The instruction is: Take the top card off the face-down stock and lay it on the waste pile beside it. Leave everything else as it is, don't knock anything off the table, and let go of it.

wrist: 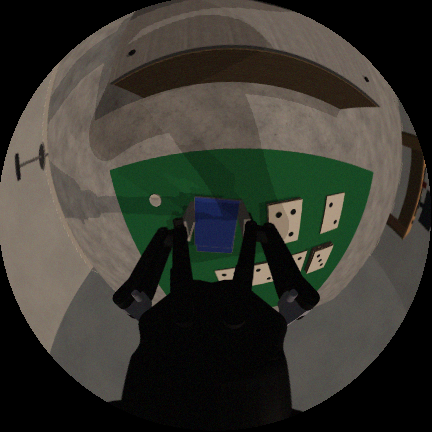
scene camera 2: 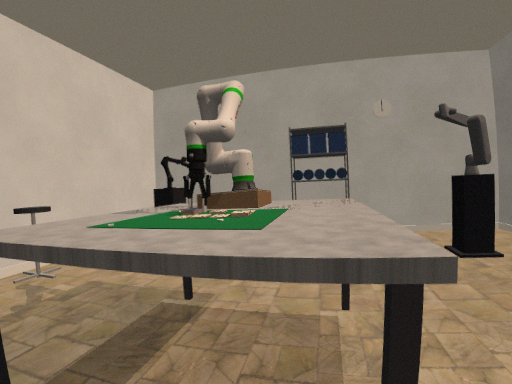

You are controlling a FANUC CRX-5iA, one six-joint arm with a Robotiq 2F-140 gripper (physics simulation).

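Observation:
The face-down stock [wrist: 214,235] [scene camera 2: 190,212] is a blue-backed stack on the green mat [wrist: 330,172] [scene camera 2: 145,221]. Its top card lies nearly square on it, and a thin edge of the stack shows at the near end in the wrist view. My gripper [wrist: 216,207] [scene camera 2: 197,207] is down at the stock, with a finger pad against each long side of the blue top card. It is shut on that card. A face-up pile with black dots [wrist: 285,220], apparently the waste pile, lies just right of the right finger, which stands close to it.
More white dotted cards lie right and near: a single card [wrist: 332,213], a thicker pile [wrist: 319,258] and a partly hidden row [wrist: 261,273]. A small pale disc [wrist: 155,200] lies left of the stock. The robot's wooden base block [scene camera 2: 235,199] [wrist: 240,65] stands behind the mat.

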